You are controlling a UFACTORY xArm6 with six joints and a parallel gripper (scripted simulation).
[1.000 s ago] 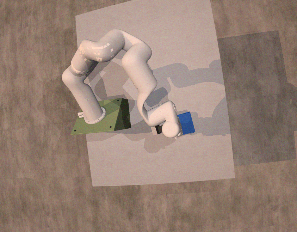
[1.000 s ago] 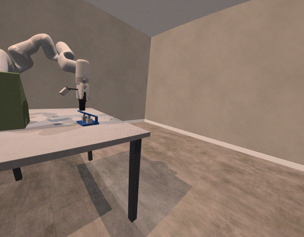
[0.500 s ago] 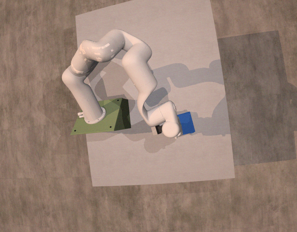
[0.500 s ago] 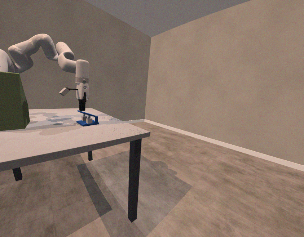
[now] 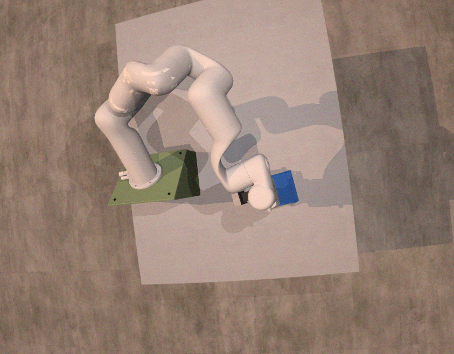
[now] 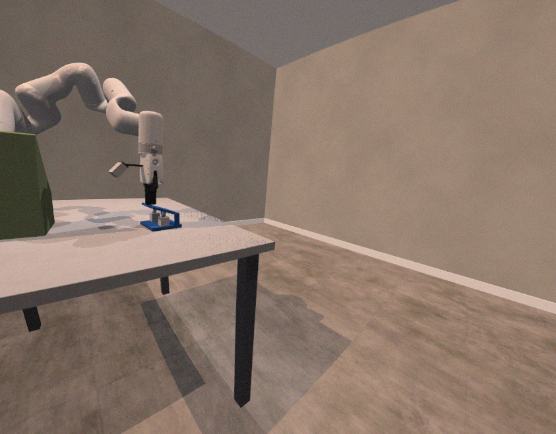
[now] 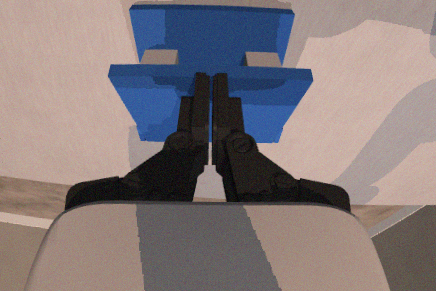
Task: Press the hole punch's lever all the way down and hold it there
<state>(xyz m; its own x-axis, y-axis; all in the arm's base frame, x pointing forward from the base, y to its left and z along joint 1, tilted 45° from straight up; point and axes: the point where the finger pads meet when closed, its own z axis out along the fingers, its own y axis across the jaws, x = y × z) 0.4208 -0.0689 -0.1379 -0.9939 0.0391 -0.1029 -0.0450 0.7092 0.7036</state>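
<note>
Right now my hand is 30 mm short of the lever and 50 mm above it. The rest, counted from my hand: blue hole punch (40 mm ahead, 70 mm below).
</note>
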